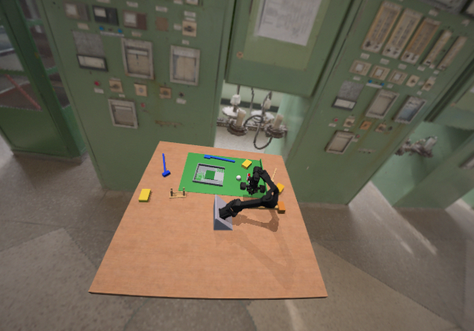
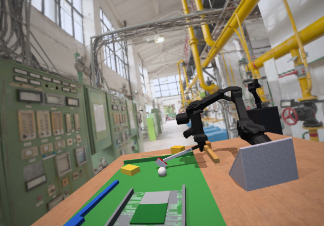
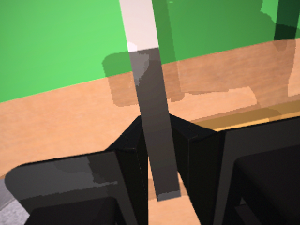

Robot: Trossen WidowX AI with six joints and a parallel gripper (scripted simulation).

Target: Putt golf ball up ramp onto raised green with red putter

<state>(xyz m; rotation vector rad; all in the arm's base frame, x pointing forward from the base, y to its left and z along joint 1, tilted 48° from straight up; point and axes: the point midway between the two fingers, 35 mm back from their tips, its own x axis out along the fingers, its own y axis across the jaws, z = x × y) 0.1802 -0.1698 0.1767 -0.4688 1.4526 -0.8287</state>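
Right now the red putter is 12 cm ahead of my gripper tip and 2 cm to the right of it. The rest, counted from my gripper tip: wooden stand: 6 cm ahead, 55 cm to the left, 4 cm below; then green mat: 29 cm ahead, 15 cm to the left, 7 cm below; then white golf ball: 22 cm ahead, 4 cm to the left, 5 cm below.
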